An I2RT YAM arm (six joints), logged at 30 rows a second.
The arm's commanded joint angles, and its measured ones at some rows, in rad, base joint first. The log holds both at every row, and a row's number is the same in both.
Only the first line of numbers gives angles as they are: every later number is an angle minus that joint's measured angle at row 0.
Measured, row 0: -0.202, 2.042, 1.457, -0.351, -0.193, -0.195
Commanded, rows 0 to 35: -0.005, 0.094, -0.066, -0.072, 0.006, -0.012; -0.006, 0.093, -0.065, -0.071, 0.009, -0.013; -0.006, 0.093, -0.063, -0.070, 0.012, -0.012; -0.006, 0.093, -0.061, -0.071, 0.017, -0.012; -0.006, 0.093, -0.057, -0.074, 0.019, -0.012; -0.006, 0.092, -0.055, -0.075, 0.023, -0.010; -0.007, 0.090, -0.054, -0.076, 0.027, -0.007; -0.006, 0.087, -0.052, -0.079, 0.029, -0.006; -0.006, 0.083, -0.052, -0.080, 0.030, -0.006; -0.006, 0.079, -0.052, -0.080, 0.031, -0.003; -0.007, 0.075, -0.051, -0.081, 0.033, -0.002; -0.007, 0.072, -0.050, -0.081, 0.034, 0.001; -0.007, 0.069, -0.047, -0.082, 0.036, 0.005; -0.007, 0.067, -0.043, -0.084, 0.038, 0.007; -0.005, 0.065, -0.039, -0.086, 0.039, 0.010; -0.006, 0.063, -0.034, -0.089, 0.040, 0.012; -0.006, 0.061, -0.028, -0.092, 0.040, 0.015; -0.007, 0.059, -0.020, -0.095, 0.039, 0.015; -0.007, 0.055, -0.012, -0.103, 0.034, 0.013; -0.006, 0.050, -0.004, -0.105, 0.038, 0.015; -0.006, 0.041, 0.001, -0.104, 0.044, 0.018; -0.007, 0.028, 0.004, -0.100, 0.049, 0.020; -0.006, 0.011, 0.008, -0.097, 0.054, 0.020; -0.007, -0.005, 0.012, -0.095, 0.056, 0.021; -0.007, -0.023, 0.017, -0.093, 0.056, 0.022; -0.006, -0.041, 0.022, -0.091, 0.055, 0.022; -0.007, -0.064, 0.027, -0.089, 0.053, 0.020; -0.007, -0.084, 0.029, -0.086, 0.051, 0.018; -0.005, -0.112, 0.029, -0.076, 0.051, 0.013; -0.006, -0.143, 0.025, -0.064, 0.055, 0.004; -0.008, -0.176, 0.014, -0.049, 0.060, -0.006; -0.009, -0.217, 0.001, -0.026, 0.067, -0.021; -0.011, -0.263, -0.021, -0.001, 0.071, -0.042; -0.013, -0.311, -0.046, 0.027, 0.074, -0.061; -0.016, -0.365, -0.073, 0.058, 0.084, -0.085; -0.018, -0.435, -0.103, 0.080, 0.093, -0.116
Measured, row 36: -0.003, -0.202, -0.034, -0.055, 0.061, -0.021
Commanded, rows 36 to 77: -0.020, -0.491, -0.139, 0.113, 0.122, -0.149; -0.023, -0.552, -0.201, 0.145, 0.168, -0.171; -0.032, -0.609, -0.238, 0.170, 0.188, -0.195; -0.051, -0.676, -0.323, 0.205, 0.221, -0.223; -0.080, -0.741, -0.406, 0.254, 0.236, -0.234; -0.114, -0.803, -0.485, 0.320, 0.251, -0.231; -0.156, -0.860, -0.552, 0.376, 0.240, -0.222; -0.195, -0.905, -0.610, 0.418, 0.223, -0.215; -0.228, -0.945, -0.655, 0.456, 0.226, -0.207; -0.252, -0.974, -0.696, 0.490, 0.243, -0.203; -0.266, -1.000, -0.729, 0.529, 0.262, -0.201; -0.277, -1.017, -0.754, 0.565, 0.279, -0.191; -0.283, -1.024, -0.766, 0.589, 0.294, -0.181; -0.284, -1.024, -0.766, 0.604, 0.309, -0.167; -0.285, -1.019, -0.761, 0.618, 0.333, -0.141; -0.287, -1.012, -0.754, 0.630, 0.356, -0.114; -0.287, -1.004, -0.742, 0.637, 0.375, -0.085; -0.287, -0.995, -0.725, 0.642, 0.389, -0.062; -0.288, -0.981, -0.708, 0.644, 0.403, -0.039; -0.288, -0.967, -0.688, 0.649, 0.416, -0.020; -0.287, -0.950, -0.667, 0.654, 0.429, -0.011; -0.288, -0.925, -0.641, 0.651, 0.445, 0.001; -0.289, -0.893, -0.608, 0.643, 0.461, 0.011; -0.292, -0.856, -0.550, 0.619, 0.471, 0.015; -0.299, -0.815, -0.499, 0.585, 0.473, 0.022; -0.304, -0.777, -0.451, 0.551, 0.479, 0.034; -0.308, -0.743, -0.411, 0.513, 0.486, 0.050; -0.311, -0.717, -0.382, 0.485, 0.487, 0.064; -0.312, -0.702, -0.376, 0.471, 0.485, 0.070; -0.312, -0.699, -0.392, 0.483, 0.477, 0.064; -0.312, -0.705, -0.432, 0.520, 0.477, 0.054; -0.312, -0.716, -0.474, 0.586, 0.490, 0.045; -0.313, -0.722, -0.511, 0.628, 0.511, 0.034; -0.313, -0.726, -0.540, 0.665, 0.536, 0.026; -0.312, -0.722, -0.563, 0.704, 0.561, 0.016; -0.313, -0.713, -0.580, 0.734, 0.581, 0.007; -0.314, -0.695, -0.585, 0.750, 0.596, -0.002; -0.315, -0.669, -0.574, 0.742, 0.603, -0.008; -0.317, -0.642, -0.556, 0.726, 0.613, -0.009; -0.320, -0.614, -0.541, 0.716, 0.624, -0.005; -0.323, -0.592, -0.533, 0.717, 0.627, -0.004; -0.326, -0.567, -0.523, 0.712, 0.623, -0.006
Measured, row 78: -0.310, -0.643, -0.569, 0.629, 0.571, 0.004
